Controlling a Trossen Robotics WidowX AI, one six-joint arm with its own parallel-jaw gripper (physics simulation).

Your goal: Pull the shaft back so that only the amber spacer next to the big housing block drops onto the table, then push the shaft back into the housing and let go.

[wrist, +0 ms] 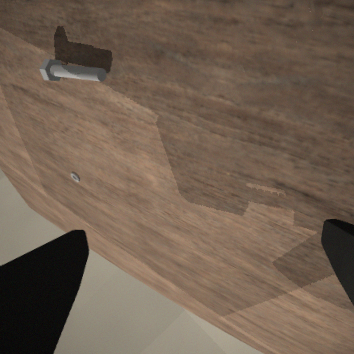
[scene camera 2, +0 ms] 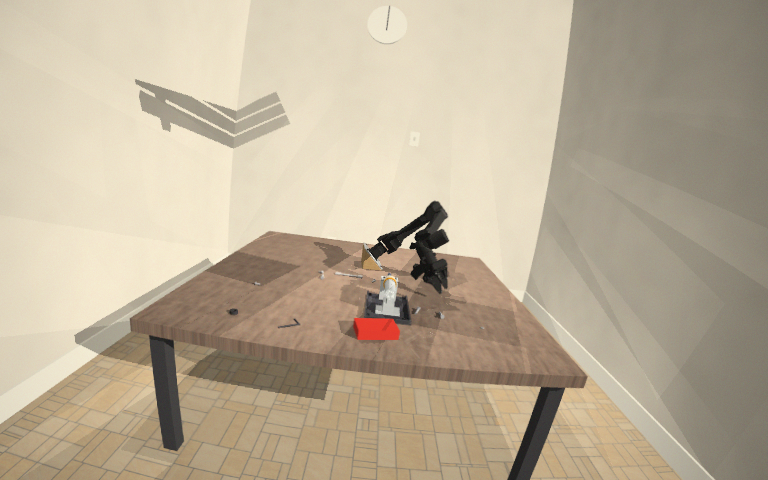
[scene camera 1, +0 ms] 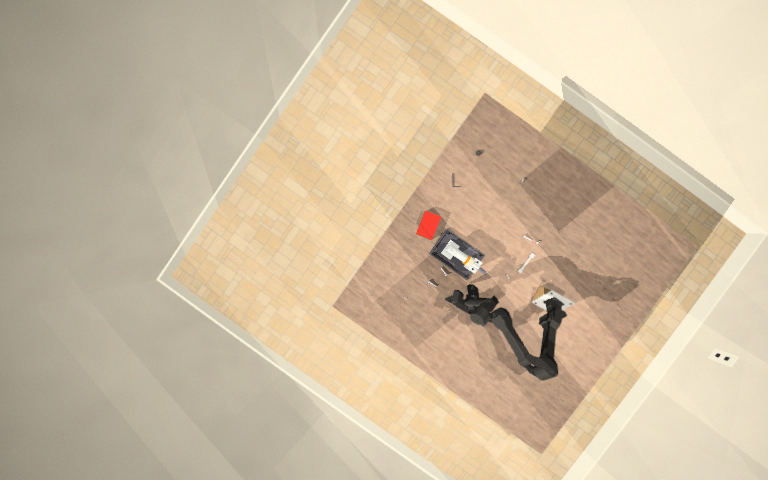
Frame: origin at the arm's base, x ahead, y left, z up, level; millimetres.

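Seen in the pictures: gripper, between the fingertips: (wrist: 205,236) (scene camera 2: 443,291) (scene camera 1: 450,302); arm's base, origin of its link: (scene camera 2: 372,254) (scene camera 1: 553,302).
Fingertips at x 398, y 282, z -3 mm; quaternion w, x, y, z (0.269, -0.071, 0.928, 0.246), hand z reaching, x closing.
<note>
Pixels of each thing's top centre, then the offset from my fingertips to it.
- amber spacer, centre of its top: (scene camera 2: 390,278) (scene camera 1: 467,260) 67 mm ahead, 208 mm right, 49 mm up
- pale block, centre of its top: (scene camera 1: 472,263) 43 mm ahead, 208 mm right, 49 mm up
- red block, centre of its top: (scene camera 2: 376,324) (scene camera 1: 428,225) 298 mm ahead, 242 mm right, 23 mm down
- bolt, centre of its top: (wrist: 58,80) (scene camera 2: 441,311) (scene camera 1: 432,284) 113 mm ahead, 19 mm right, 37 mm down
- small washer, centre of its top: (wrist: 74,177) 179 mm ahead, 116 mm left, 52 mm down
- wrench, centre of its top: (scene camera 2: 349,274) (scene camera 1: 526,263) 203 mm back, 370 mm right, 46 mm down
- hex key, centre of its top: (scene camera 2: 287,322) (scene camera 1: 456,180) 314 mm ahead, 503 mm right, 49 mm down
A white shaft assembly (scene camera 1: 451,249) (scene camera 2: 388,295) stands in a dark tray (scene camera 1: 467,242) (scene camera 2: 396,320). An amber spacer (scene camera 1: 467,260) (scene camera 2: 389,279) sits around it, beside the pale block (scene camera 1: 475,265) at its end toward the arm base. The views are too small to tell the shaft, the housing and any other spacers apart surely. My gripper (scene camera 1: 459,292) (scene camera 2: 428,281) (wrist: 205,236) is open and empty, above the table to the side of the tray, apart from the assembly. The assembly does not show in the wrist view.
A red block (scene camera 1: 428,225) (scene camera 2: 376,329) lies by the tray's far end from the arm base. A bolt (scene camera 1: 433,283) (scene camera 2: 440,315) (wrist: 75,72) and a small washer (wrist: 75,177) lie near the gripper. A wrench (scene camera 1: 526,262) (scene camera 2: 348,275) and a hex key (scene camera 1: 453,181) (scene camera 2: 289,324) lie on the table.
</note>
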